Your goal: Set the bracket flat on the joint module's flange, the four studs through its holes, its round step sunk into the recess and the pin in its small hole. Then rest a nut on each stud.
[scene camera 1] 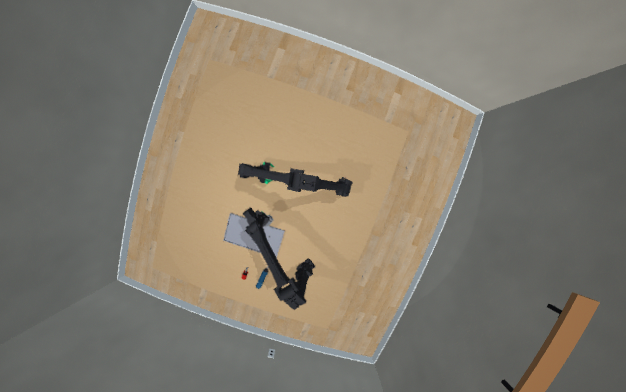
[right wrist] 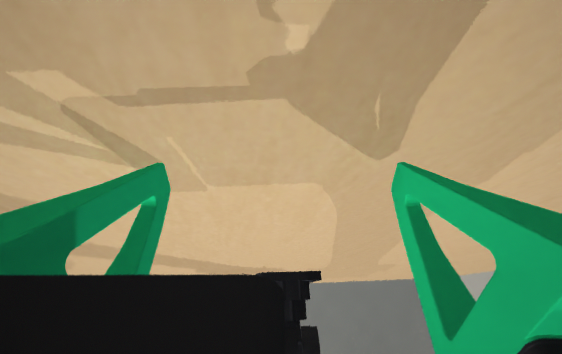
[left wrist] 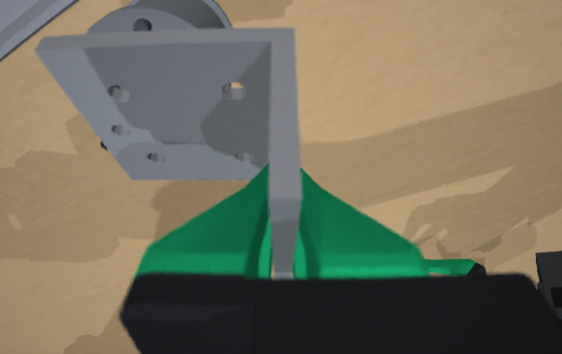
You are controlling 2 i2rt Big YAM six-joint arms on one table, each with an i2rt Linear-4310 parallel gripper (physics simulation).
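Seen in the pictures: left gripper, fingertip midpoint: [scene camera 1: 263,213]; right gripper, fingertip midpoint: [right wrist: 280,175]; left arm's base, link origin: [scene camera 1: 306,266]; right arm's base, link origin: [right wrist: 285,274].
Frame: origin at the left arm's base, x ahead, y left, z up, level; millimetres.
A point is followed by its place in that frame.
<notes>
In the left wrist view my left gripper [left wrist: 282,177] {x 511, y -60, z 84 mm} is shut on the upright wall of the grey L-shaped bracket [left wrist: 209,102] {x 483, y -24, z 92 mm}. The bracket's flat plate with its holes hangs over the round grey flange of the joint module [left wrist: 150,17] {x 459, y -8, z 60 mm}, which shows at the top left edge, mostly hidden. In the scene view the left gripper [scene camera 1: 266,219] {x 511, y -60, z 84 mm} is at the upper right edge of the grey mat [scene camera 1: 253,235] {x 438, y 159, z 2 mm}. My right gripper [scene camera 1: 268,172] {x 685, y -275, z 6 mm} is open and empty above bare table; its green fingers [right wrist: 279,197] {x 685, y -275, z 6 mm} stand wide apart. Studs, pin and nuts cannot be made out.
A small red item [scene camera 1: 244,274] {x 261, y 391, z 35 mm} and a blue item [scene camera 1: 262,278] {x 152, y 302, z 41 mm} lie on the table below the grey mat, left of the left arm's base. The right arm stretches across the table's middle.
</notes>
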